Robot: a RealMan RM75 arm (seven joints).
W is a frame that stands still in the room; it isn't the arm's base.
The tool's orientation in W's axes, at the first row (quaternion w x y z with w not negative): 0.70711, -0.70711, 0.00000, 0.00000
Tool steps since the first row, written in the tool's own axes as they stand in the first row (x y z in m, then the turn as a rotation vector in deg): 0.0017, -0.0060, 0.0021, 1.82, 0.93, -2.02; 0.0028, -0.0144, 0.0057, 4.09, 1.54, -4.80; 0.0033, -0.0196, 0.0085, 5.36, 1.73, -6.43; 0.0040, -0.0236, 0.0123, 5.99, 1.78, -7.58; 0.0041, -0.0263, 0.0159, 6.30, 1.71, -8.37; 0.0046, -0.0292, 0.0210, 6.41, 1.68, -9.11; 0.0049, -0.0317, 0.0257, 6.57, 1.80, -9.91; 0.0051, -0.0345, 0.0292, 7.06, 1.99, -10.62; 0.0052, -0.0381, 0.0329, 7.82, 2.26, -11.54
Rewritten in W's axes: 0.0017, 0.0021, 0.0060, 1.82, -2.02, -0.93; 0.0028, 0.0057, 0.0144, 4.09, -4.80, -1.54; 0.0033, 0.0085, 0.0196, 5.36, -6.43, -1.73; 0.0040, 0.0123, 0.0236, 5.99, -7.58, -1.78; 0.0041, 0.0159, 0.0263, 6.30, -8.37, -1.71; 0.0046, 0.0210, 0.0292, 6.41, -9.11, -1.68; 0.0049, 0.0257, 0.0317, 6.57, -9.91, -1.80; 0.0051, 0.0292, 0.0345, 7.06, -10.62, -1.99; 0.0052, 0.0329, 0.0381, 7.82, -11.54, -2.26
